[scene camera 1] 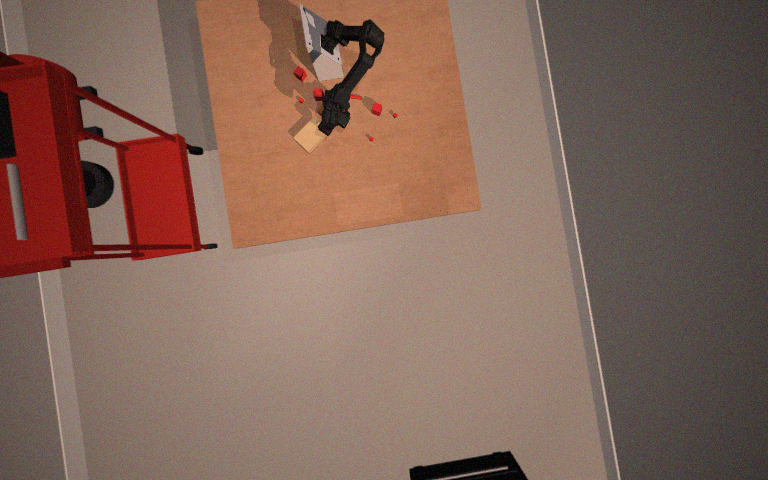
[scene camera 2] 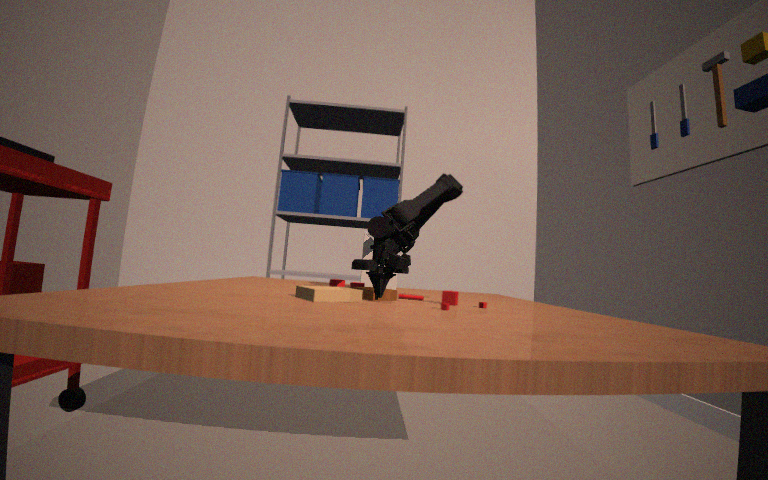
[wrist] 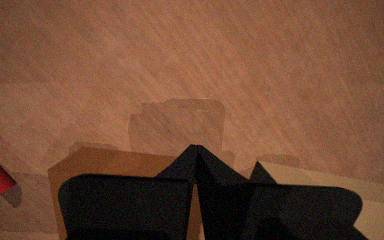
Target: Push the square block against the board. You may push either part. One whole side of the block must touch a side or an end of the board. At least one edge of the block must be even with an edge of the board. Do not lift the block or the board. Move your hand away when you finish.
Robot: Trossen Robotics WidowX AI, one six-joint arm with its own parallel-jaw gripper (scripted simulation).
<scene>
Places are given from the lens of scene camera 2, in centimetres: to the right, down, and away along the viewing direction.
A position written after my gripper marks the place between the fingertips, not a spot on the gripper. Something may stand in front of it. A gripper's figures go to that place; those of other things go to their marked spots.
my gripper (scene camera 2: pixel 379 297): -1, 16, 88
pale board (scene camera 2: pixel 323 294): -15, 13, 77
</scene>
